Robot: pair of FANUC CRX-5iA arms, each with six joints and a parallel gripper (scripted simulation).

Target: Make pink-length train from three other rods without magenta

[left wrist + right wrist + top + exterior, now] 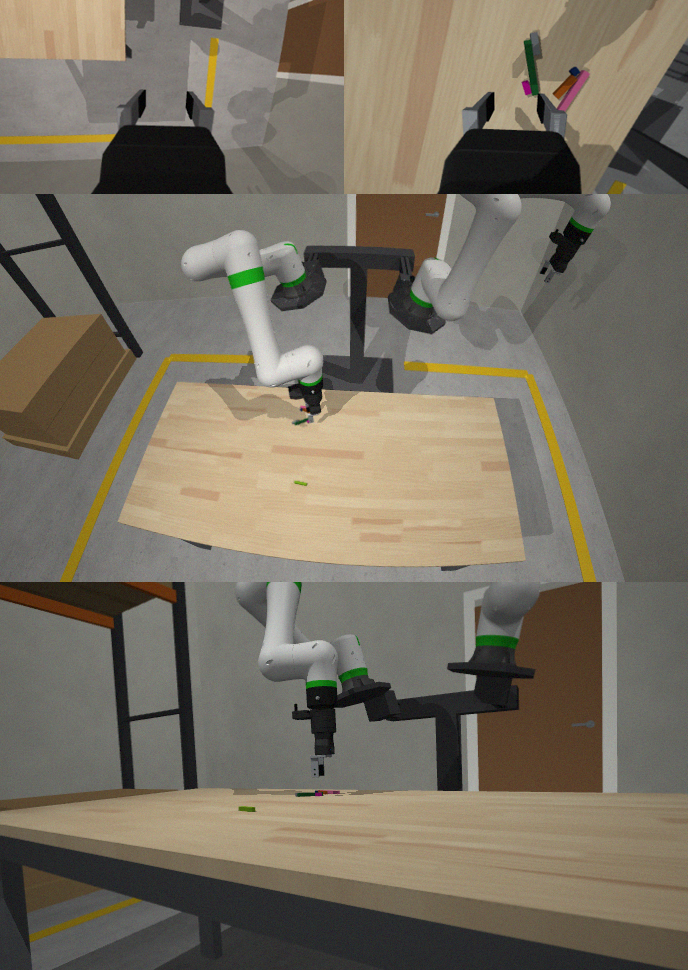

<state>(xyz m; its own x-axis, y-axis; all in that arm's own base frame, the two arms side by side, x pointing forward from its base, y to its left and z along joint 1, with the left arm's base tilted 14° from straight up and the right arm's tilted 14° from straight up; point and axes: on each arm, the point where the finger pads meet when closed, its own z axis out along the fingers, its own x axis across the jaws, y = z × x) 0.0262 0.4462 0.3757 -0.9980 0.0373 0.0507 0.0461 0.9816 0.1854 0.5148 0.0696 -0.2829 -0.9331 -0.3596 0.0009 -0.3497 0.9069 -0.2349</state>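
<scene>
The pink rod is 8 cm behind my right hand, 4 cm to the right of it and 7 cm below it. The rest, counted from my right hand: green rod: 4 cm to the right, 7 cm below; then magenta rod: 1 cm behind, 1 cm to the right, 7 cm below; then grey rod: 1 cm ahead, 7 cm to the right, 7 cm below.
</scene>
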